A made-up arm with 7 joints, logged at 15 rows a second.
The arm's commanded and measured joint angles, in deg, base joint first. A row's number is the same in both.
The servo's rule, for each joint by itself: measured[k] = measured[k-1] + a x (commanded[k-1-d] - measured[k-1]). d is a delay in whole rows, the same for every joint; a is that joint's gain. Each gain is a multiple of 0.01, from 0.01 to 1. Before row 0 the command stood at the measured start. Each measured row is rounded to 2 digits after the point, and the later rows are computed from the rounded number. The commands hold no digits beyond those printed.
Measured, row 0:
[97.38 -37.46 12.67 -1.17 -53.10 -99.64 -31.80]
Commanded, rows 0 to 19:
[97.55 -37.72 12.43 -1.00 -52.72 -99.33 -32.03]
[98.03 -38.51 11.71 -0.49 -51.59 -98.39 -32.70]
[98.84 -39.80 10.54 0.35 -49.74 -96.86 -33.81]
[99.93 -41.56 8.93 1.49 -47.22 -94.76 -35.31]
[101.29 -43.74 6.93 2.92 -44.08 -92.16 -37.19]
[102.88 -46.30 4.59 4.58 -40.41 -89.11 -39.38]
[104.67 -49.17 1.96 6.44 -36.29 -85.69 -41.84]
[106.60 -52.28 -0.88 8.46 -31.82 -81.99 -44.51]
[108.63 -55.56 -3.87 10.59 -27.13 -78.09 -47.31]
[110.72 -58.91 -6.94 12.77 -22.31 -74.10 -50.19]
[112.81 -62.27 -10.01 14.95 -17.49 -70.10 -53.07]
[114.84 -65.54 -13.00 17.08 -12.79 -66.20 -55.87]
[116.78 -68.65 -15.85 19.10 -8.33 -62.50 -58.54]
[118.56 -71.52 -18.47 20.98 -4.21 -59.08 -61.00]
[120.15 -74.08 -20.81 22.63 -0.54 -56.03 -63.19]
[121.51 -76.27 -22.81 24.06 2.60 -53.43 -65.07]
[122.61 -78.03 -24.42 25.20 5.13 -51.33 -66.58]
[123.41 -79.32 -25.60 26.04 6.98 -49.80 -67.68]
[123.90 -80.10 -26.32 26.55 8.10 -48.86 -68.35]
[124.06 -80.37 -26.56 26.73 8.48 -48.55 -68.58]
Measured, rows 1 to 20:
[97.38 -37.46 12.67 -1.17 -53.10 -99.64 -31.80]
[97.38 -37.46 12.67 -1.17 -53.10 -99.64 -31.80]
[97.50 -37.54 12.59 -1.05 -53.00 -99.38 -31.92]
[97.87 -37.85 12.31 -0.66 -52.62 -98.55 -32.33]
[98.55 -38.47 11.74 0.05 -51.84 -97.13 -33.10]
[99.52 -39.46 10.84 1.06 -50.59 -95.14 -34.25]
[100.76 -40.83 9.59 2.36 -48.83 -92.64 -35.78]
[102.24 -42.58 7.99 3.91 -46.56 -89.67 -37.65]
[103.94 -44.69 6.06 5.68 -43.79 -86.33 -39.83]
[105.80 -47.12 3.84 7.63 -40.56 -82.68 -42.26]
[107.78 -49.82 1.37 9.70 -36.93 -78.82 -44.89]
[109.84 -52.73 -1.29 11.85 -32.98 -74.86 -47.65]
[111.92 -55.78 -4.08 14.02 -28.80 -70.86 -50.47]
[113.96 -58.90 -6.93 16.16 -24.48 -66.95 -53.28]
[115.93 -62.02 -9.78 18.22 -20.12 -63.21 -56.02]
[117.77 -65.06 -12.56 20.15 -15.82 -59.74 -58.61]
[119.44 -67.95 -15.20 21.89 -11.69 -56.62 -60.99]
[120.89 -70.61 -17.64 23.41 -7.83 -53.94 -63.11]
[122.09 -72.98 -19.81 24.66 -4.33 -51.75 -64.91]
[123.01 -75.01 -21.66 25.63 -1.28 -50.11 -66.35]
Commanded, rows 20 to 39:
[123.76 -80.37 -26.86 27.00 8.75 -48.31 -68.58]
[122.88 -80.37 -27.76 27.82 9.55 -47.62 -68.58]
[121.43 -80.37 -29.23 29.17 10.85 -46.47 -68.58]
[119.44 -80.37 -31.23 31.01 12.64 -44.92 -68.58]
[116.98 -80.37 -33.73 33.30 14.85 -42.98 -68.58]
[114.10 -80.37 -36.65 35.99 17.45 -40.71 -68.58]
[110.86 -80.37 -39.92 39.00 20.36 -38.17 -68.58]
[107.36 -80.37 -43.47 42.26 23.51 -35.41 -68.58]
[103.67 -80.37 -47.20 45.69 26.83 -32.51 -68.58]
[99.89 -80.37 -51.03 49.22 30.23 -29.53 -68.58]
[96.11 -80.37 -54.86 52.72 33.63 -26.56 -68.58]
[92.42 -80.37 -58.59 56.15 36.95 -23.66 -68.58]
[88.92 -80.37 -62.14 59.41 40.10 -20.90 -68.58]
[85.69 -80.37 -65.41 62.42 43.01 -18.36 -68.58]
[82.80 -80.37 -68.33 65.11 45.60 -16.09 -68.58]
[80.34 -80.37 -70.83 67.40 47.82 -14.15 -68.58]
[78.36 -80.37 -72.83 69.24 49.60 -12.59 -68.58]
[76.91 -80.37 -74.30 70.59 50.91 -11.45 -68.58]
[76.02 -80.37 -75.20 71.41 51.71 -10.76 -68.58]
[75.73 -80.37 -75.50 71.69 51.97 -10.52 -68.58]
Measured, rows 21 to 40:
[123.63 -76.64 -23.15 26.27 1.25 -49.06 -67.39]
[123.93 -77.83 -24.24 26.59 3.20 -48.63 -68.01]
[123.81 -78.64 -25.08 26.88 4.70 -48.36 -68.31]
[123.16 -79.19 -25.94 27.54 6.01 -47.74 -68.45]
[121.95 -79.57 -26.99 28.68 7.32 -46.67 -68.52]
[120.19 -79.83 -28.35 30.31 8.76 -45.20 -68.55]
[117.94 -80.00 -30.07 32.40 10.40 -43.34 -68.57]
[115.25 -80.12 -32.18 34.91 12.30 -41.13 -68.58]
[112.18 -80.20 -34.66 37.77 14.48 -38.64 -68.58]
[108.81 -80.25 -37.48 40.91 16.92 -35.93 -68.58]
[105.21 -80.29 -40.59 44.26 19.60 -33.06 -68.58]
[101.49 -80.32 -43.93 47.73 22.47 -30.09 -68.58]
[97.72 -80.34 -47.43 51.22 25.48 -27.12 -68.58]
[94.01 -80.35 -51.00 54.67 28.58 -24.21 -68.58]
[90.45 -80.36 -54.56 57.99 31.69 -21.43 -68.58]
[87.12 -80.36 -58.03 61.09 34.75 -18.85 -68.58]
[84.10 -80.36 -61.33 63.90 37.68 -16.53 -68.58]
[81.47 -80.36 -64.37 66.35 40.42 -14.53 -68.58]
[79.29 -80.36 -67.08 68.37 42.90 -12.90 -68.58]
[77.62 -80.36 -69.39 69.92 45.06 -11.68 -68.58]

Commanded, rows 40 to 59:
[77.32 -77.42 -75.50 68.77 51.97 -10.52 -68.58]
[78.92 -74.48 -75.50 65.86 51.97 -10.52 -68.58]
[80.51 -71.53 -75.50 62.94 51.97 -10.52 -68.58]
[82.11 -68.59 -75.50 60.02 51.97 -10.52 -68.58]
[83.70 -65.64 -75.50 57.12 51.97 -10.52 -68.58]
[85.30 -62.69 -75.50 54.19 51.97 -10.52 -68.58]
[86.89 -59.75 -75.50 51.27 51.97 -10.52 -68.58]
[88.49 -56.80 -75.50 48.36 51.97 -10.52 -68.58]
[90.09 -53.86 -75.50 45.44 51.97 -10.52 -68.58]
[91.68 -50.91 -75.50 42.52 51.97 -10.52 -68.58]
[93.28 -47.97 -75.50 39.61 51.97 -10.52 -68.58]
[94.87 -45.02 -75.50 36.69 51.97 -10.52 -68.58]
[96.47 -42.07 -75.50 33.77 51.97 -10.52 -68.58]
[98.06 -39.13 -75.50 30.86 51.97 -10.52 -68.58]
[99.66 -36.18 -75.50 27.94 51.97 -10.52 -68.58]
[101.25 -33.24 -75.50 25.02 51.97 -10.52 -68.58]
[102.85 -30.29 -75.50 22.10 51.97 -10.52 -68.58]
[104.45 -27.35 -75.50 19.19 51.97 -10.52 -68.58]
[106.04 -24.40 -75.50 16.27 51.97 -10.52 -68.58]
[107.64 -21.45 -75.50 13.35 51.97 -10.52 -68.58]
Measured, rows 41 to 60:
[76.50 -80.36 -71.25 70.96 46.86 -10.91 -68.58]
[75.96 -80.36 -72.61 71.47 48.24 -10.58 -68.58]
[76.91 -79.42 -73.53 69.58 49.25 -10.53 -68.58]
[78.32 -77.84 -74.16 66.98 49.98 -10.52 -68.58]
[79.85 -75.82 -74.59 64.15 50.52 -10.52 -68.58]
[81.43 -73.51 -74.88 61.26 50.91 -10.52 -68.58]
[83.02 -70.99 -75.08 58.36 51.20 -10.52 -68.58]
[84.62 -68.33 -75.21 55.44 51.41 -10.52 -68.58]
[86.21 -65.58 -75.30 52.52 51.56 -10.52 -68.58]
[87.81 -62.77 -75.36 49.61 51.67 -10.52 -68.58]
[89.41 -59.92 -75.40 46.69 51.75 -10.52 -68.58]
[91.00 -57.04 -75.43 43.77 51.81 -10.52 -68.58]
[92.60 -54.14 -75.45 40.86 51.85 -10.52 -68.58]
[94.19 -51.22 -75.47 37.94 51.88 -10.52 -68.58]
[95.79 -48.29 -75.48 35.02 51.90 -10.52 -68.58]
[97.38 -45.36 -75.49 32.11 51.92 -10.52 -68.58]
[98.98 -42.42 -75.49 29.19 51.93 -10.52 -68.58]
[100.57 -39.48 -75.49 26.27 51.94 -10.52 -68.58]
[102.17 -36.54 -75.49 23.35 51.95 -10.52 -68.58]
[103.77 -33.60 -75.49 20.44 51.96 -10.52 -68.58]

